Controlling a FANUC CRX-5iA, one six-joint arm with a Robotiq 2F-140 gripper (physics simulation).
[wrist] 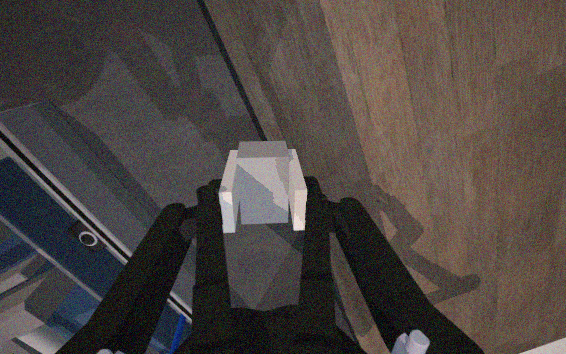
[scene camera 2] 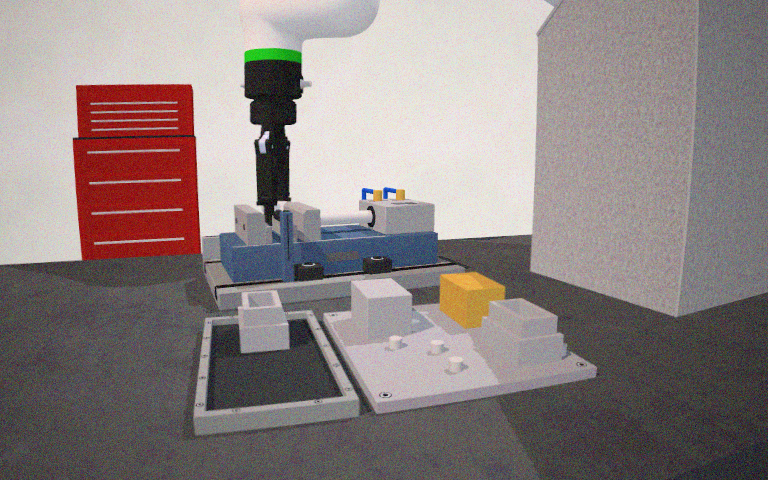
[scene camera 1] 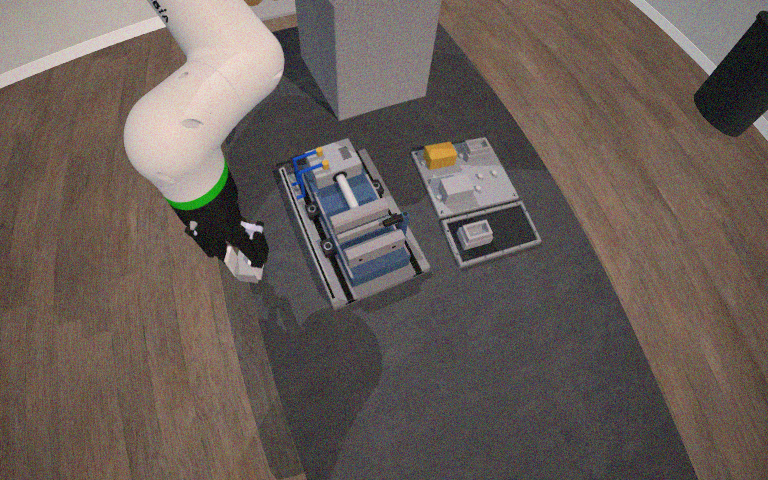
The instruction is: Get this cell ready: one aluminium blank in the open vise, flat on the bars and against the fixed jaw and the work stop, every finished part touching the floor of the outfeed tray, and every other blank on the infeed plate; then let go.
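Places are measured from the arm's base along level axes (x ahead, y left, z up), in centimetres.
Pixels of known places: gripper, fingertip midpoint: [wrist: 263,165] [scene camera 1: 249,270].
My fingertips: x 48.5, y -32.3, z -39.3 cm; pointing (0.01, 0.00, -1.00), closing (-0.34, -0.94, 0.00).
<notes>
Ahead of a thing's pixels: the offset from my fingertips to its middle. "spot": to the spot under its first point.
My gripper [scene camera 1: 244,261] [wrist: 263,165] is shut on a grey aluminium blank @(dx -1.0, dy +0.4, dz +0.9 cm) [scene camera 1: 248,273] [wrist: 262,185], held in the air beside the vise's long side. In the scene camera 2 view my gripper [scene camera 2: 270,212] is behind the vise @(dx -5.1, dy +21.1, dz +4.0 cm) [scene camera 1: 378,272] [scene camera 2: 249,260], which hides the blank. The vise is open; no blank shows between its plain jaw [scene camera 1: 359,215] [scene camera 2: 307,220] and the jaw with holes @(dx +4.8, dy +23.0, dz +6.9 cm) [scene camera 1: 376,249] [scene camera 2: 250,225]. The work stop @(spot: dx +1.3, dy +27.2, dz +8.7 cm) [scene camera 1: 393,219] [scene camera 2: 287,249] stands at its side. A pocketed finished part @(dx +4.5, dy +43.4, dz +1.4 cm) [scene camera 1: 474,236] [scene camera 2: 263,336] is in the outfeed tray [scene camera 1: 531,221] [scene camera 2: 277,420].
The infeed plate @(dx -10.2, dy +47.8, dz -0.5 cm) [scene camera 1: 498,190] [scene camera 2: 419,387] carries a plain grey blank @(dx -5.9, dy +43.3, dz +1.7 cm) [scene camera 1: 457,191] [scene camera 2: 381,308], an orange block @(dx -14.9, dy +43.2, dz +1.7 cm) [scene camera 1: 440,156] [scene camera 2: 468,301], a stepped, pocketed part @(dx -15.0, dy +52.2, dz +1.6 cm) [scene camera 1: 476,147] [scene camera 2: 523,333] and small pegs. A tall grey column [scene camera 1: 379,56] [scene camera 2: 611,158] stands behind. Blue-and-yellow fittings @(spot: dx -15.4, dy +15.6, dz +7.1 cm) [scene camera 1: 308,164] top the vise's rear.
</notes>
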